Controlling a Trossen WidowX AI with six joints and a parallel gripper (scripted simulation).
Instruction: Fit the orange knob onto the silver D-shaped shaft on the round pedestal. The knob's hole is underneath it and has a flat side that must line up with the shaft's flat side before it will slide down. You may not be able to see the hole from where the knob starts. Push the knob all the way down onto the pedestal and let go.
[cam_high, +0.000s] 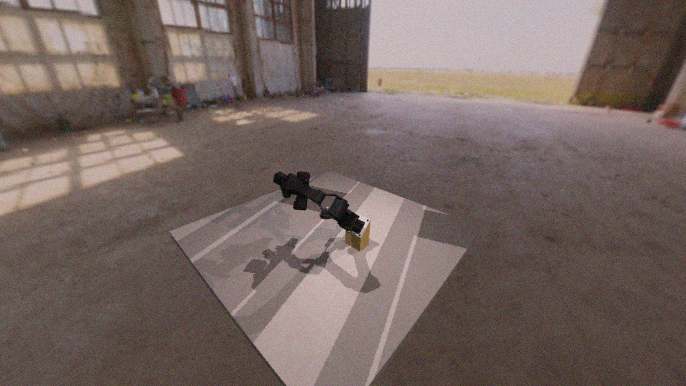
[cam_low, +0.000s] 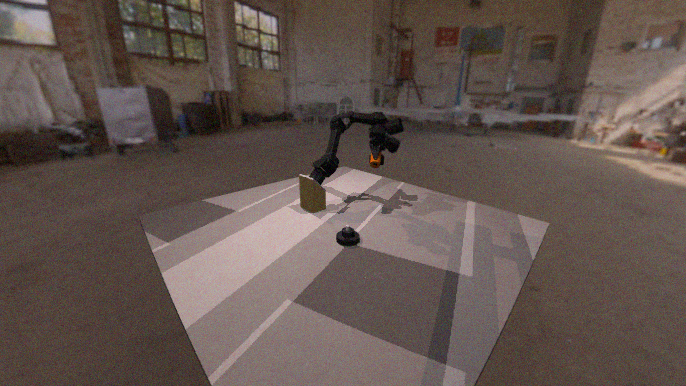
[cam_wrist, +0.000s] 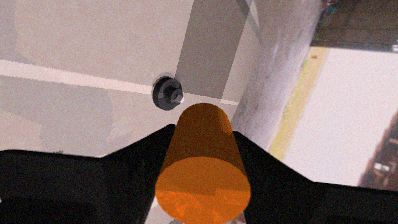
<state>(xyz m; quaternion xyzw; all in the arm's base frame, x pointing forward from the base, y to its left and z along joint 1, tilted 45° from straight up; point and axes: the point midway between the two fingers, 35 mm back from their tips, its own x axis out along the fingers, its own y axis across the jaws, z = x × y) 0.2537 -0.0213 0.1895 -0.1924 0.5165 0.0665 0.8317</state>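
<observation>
Right now my gripper tip is 2 cm to the right of the orange knob, 2 cm below it and 2 cm past it. Also, from my gripper tip: dark round pedestal: 22 cm below, 20 cm to the right, 5 cm ahead.
</observation>
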